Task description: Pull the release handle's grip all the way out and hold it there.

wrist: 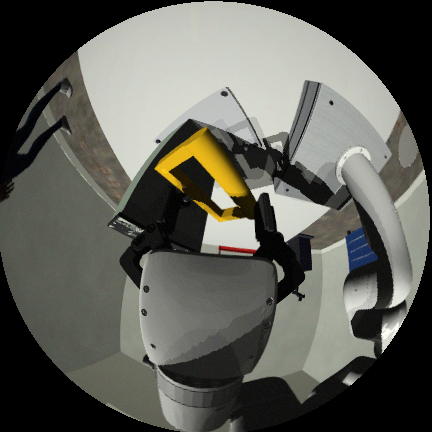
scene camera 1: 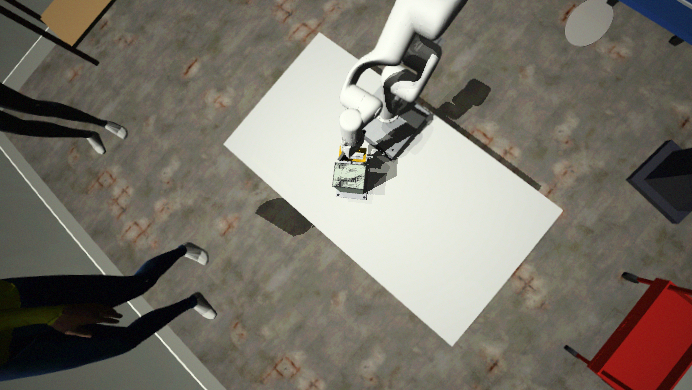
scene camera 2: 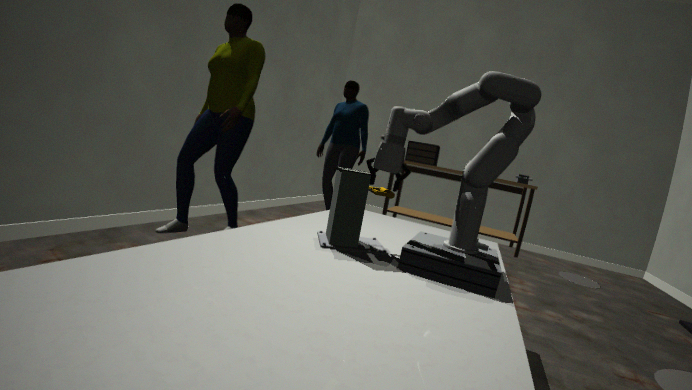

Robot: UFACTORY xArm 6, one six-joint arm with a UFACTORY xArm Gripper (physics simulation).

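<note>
The release handle (scene camera 1: 361, 160) (scene camera 2: 381, 191) (wrist: 215, 155) is a yellow loop with a thick grip bar. It stands out from the upper part of a tall dark grey-green box (scene camera 1: 350, 176) (scene camera 2: 349, 207) (wrist: 145, 177), on the side facing the arm's base. A gap shows between grip bar and box. My gripper (scene camera 2: 384, 184) (wrist: 216, 196) is open at the handle, pointing down. In the wrist view one finger is on the outer side of the grip bar and the other is on the box side. Contact is hard to tell; the fingers are partly hidden in scene camera 1.
The box's base plate (scene camera 1: 352, 196) (scene camera 2: 323, 239) (wrist: 207, 110) lies on the white table (scene camera 1: 440, 240) (scene camera 2: 225, 310). The arm's base (scene camera 1: 400, 132) (scene camera 2: 450, 265) (wrist: 332, 130) is close by. Two people stand beyond the table. A shelved bench (scene camera 2: 445, 172) stands behind the arm.
</note>
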